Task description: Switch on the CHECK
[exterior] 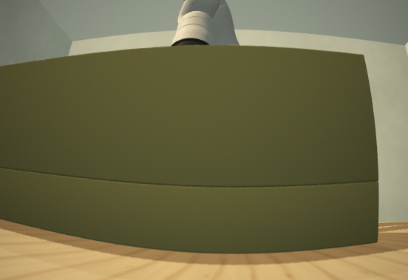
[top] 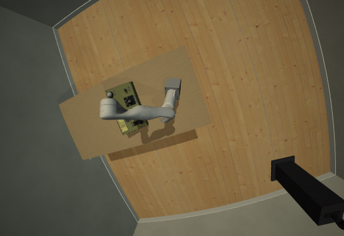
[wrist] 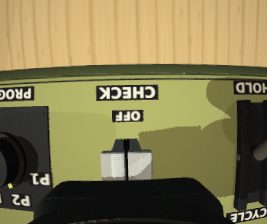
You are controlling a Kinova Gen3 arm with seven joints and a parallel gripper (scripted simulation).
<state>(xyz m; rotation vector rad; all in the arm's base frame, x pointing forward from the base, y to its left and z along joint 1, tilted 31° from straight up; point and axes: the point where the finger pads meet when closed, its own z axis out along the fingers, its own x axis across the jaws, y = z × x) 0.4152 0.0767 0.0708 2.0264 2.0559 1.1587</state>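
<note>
Right now the check toggle is 3 cm ahead of my hand, 1 cm to the left of it and 2 cm below it. From my hand the other things lie so: black ball lever (2 cm behind, 12 cm to the left, 1 cm below); then mode push button (6 cm ahead, 23 cm to the right, 2 cm below); then olive console (6 cm ahead, 5 cm to the right, 4 cm below).
</note>
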